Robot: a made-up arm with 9 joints. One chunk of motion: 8 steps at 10 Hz.
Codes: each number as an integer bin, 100 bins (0 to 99) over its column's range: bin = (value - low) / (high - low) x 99, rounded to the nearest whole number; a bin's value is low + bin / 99 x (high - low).
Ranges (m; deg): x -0.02..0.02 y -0.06..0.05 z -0.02..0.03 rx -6..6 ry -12..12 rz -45..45
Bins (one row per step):
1: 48 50 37 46 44 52
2: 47 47 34 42 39 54
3: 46 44 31 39 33 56
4: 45 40 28 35 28 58
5: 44 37 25 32 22 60
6: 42 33 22 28 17 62
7: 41 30 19 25 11 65
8: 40 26 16 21 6 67
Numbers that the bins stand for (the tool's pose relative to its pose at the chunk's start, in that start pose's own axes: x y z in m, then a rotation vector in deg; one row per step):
1: -0.0006 -0.0044 -0.0013 -0.42 -1.33 2.27
2: -0.0010 -0.0078 -0.0028 -0.91 -2.55 4.09
3: -0.0014 -0.0111 -0.0043 -1.27 -4.00 5.91
4: -0.0018 -0.0156 -0.0059 -1.76 -5.21 7.73
5: -0.0022 -0.0189 -0.0074 -2.12 -6.67 9.55
6: -0.0030 -0.0233 -0.0089 -2.61 -7.88 11.36
7: -0.0034 -0.0267 -0.0104 -2.97 -9.33 14.09
8: -0.0038 -0.0311 -0.0119 -3.45 -10.55 15.91

